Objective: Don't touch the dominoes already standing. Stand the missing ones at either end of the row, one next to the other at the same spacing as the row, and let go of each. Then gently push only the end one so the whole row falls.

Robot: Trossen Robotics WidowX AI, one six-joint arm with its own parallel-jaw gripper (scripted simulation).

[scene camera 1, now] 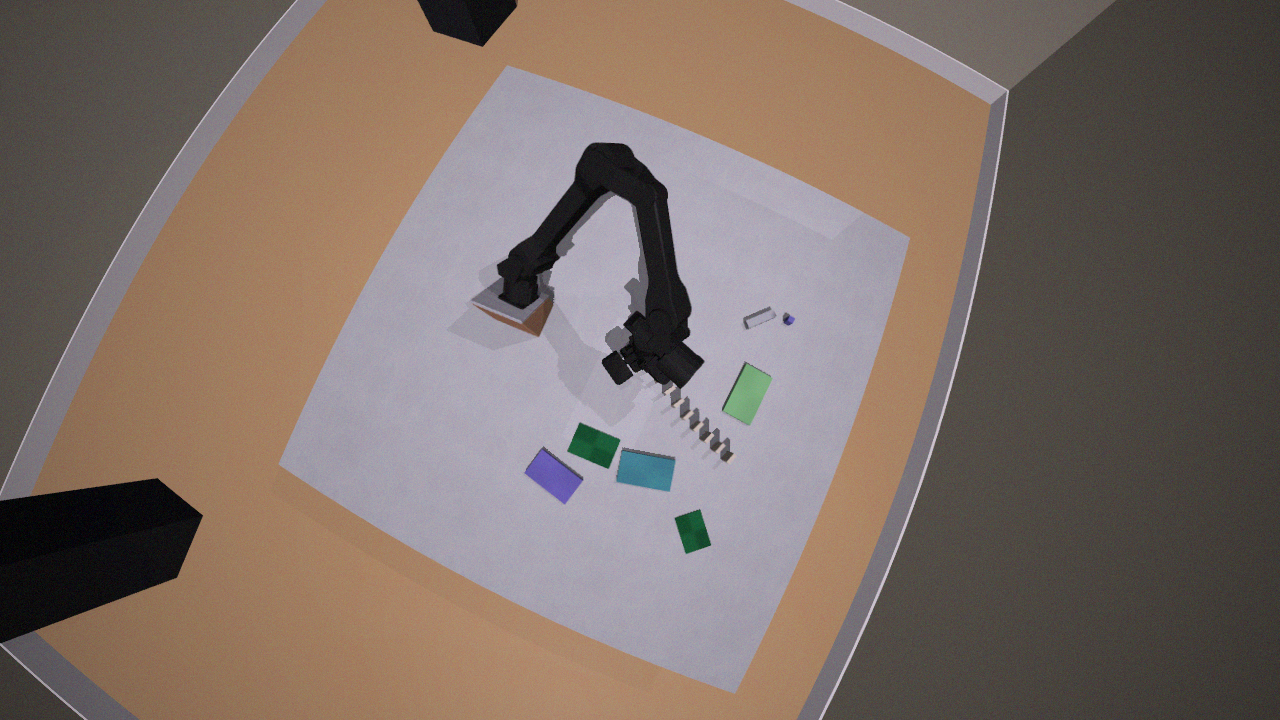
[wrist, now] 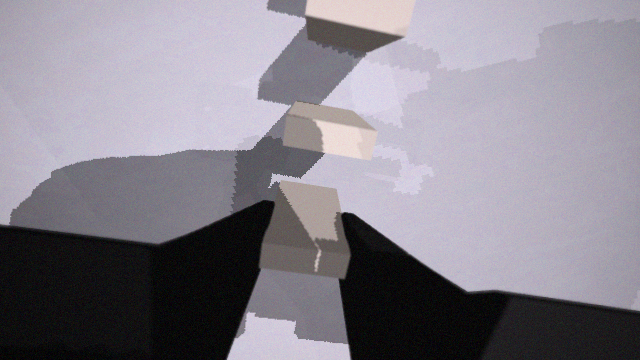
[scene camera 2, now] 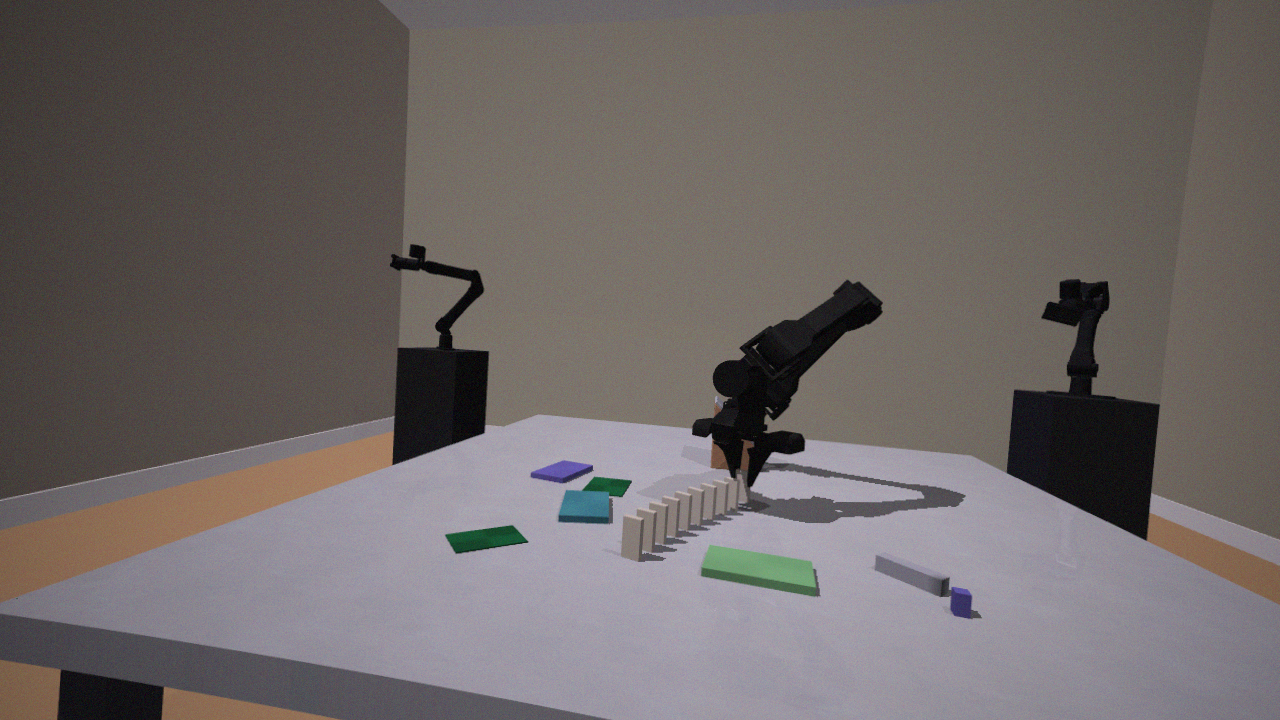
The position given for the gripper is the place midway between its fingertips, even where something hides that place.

Observation:
The gripper [scene camera 2: 742, 485] holds a cream domino [wrist: 305, 235]. Further things: a grey bar [scene camera 2: 933, 582] and a light green slab [scene camera 2: 769, 571].
The light green slab is seen too in scene camera 1 [scene camera 1: 751, 386]. The gripper also shows in scene camera 1 [scene camera 1: 644, 353] and in the wrist view [wrist: 306, 218]. The wrist view misses the grey bar: it is out of frame. The wrist view misses the light green slab: it is out of frame.

